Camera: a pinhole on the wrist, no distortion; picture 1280 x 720 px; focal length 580.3 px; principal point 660.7 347.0 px. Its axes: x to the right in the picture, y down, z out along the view. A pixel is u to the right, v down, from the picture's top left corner.
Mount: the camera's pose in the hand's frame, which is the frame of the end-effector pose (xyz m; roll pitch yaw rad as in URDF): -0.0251 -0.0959 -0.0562 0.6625 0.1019 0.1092
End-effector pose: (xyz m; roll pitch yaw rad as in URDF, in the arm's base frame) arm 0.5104 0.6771 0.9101 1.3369 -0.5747 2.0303
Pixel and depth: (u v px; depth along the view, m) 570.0 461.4 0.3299
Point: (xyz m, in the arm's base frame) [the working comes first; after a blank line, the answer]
In the camera's frame: -0.0516 0.0650 0.3299

0.7443 0.8775 0.7392
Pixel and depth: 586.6 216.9 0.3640
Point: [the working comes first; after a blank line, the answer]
In the camera's frame: -0.0465 -0.0816 0.3640

0.6767 0.9459 0.6232
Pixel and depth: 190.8 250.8 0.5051
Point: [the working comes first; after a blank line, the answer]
In the camera's frame: -0.4090 -0.0837 0.5051

0.9348 0.8111 0.3651
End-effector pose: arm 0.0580 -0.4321 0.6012 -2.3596 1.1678 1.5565
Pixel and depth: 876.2 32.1 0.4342
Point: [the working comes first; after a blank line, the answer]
In the camera's frame: 0.1612 -0.2356 0.4342

-0.3978 -0.0853 0.5249
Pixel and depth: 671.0 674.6 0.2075
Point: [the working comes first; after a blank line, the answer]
In the camera's frame: 0.0037 0.1171 0.2075

-0.1585 -0.4597 0.5814
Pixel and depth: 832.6 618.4 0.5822
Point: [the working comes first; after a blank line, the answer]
In the camera's frame: 0.1725 0.2723 0.5822

-0.4821 -0.5571 0.3007
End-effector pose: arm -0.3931 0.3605 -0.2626 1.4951 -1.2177 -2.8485
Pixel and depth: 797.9 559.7 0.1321
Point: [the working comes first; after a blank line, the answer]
In the camera's frame: 0.0312 0.0484 0.1321

-0.5401 0.4036 -0.2843
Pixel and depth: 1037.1 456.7 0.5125
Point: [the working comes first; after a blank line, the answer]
In the camera's frame: 0.3324 0.0969 0.5125

-0.8676 0.6271 -0.0003
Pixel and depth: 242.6 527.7 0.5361
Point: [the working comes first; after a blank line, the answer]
In the camera's frame: -0.3863 0.1669 0.5361

-0.6962 0.8218 -0.6746
